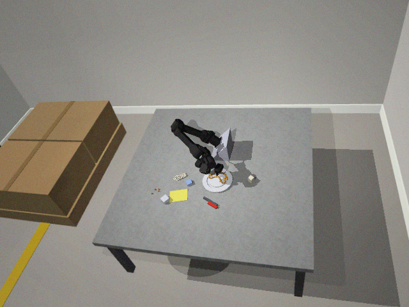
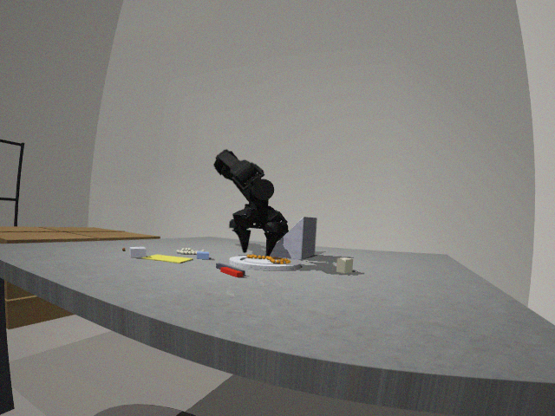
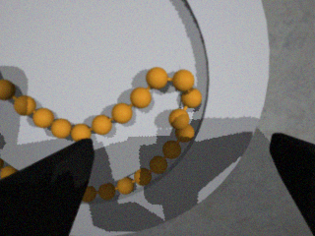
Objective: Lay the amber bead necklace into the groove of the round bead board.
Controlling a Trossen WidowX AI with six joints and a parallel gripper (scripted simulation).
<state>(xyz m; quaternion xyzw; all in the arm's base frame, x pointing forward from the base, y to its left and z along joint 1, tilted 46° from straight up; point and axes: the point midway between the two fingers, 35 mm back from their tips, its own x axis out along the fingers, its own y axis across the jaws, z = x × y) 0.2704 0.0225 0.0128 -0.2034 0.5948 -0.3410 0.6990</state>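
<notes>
My gripper tip is 4 cm short of the round bead board, 5 cm to the right of it and 1 cm above it. From my gripper tip the other things lie so: blue cube: 8 cm ahead, 14 cm to the right, 1 cm below; yellow sheet: 19 cm ahead, 18 cm to the right, 2 cm below; red-handled tool: 22 cm ahead, 5 cm to the left, 2 cm below.
</notes>
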